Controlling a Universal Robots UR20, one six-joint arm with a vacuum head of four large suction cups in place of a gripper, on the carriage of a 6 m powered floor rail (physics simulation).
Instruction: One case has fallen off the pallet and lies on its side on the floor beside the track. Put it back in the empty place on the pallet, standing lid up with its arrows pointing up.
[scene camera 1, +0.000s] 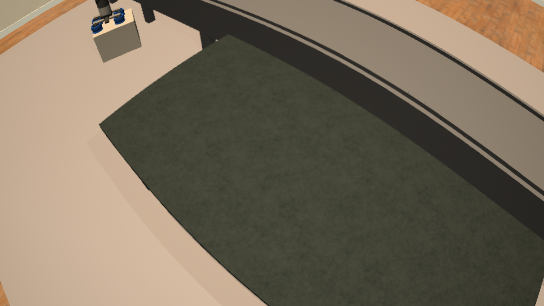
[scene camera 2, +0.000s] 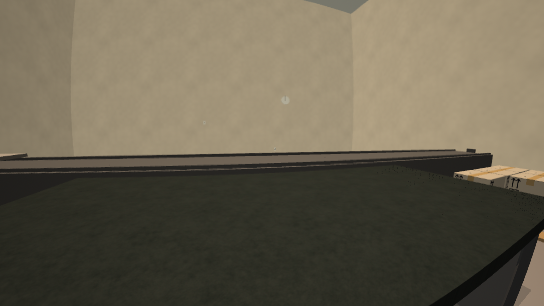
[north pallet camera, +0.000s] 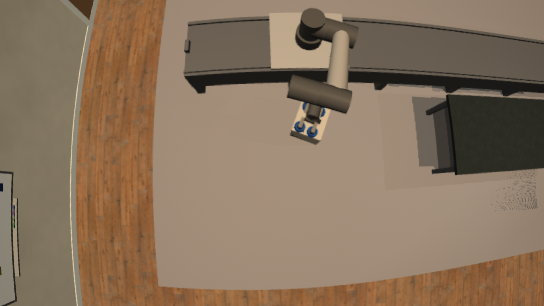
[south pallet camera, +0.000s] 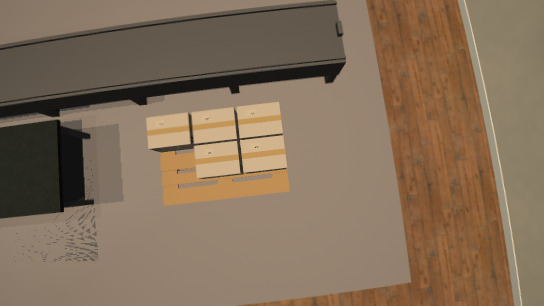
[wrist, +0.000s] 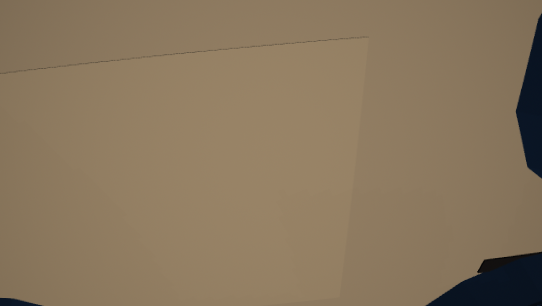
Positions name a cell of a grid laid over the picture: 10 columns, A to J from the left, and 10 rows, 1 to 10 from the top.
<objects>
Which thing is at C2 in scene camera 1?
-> A case.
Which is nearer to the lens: the case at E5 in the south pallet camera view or the pallet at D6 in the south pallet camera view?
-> The case.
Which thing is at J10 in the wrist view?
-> My suction head.
</objects>
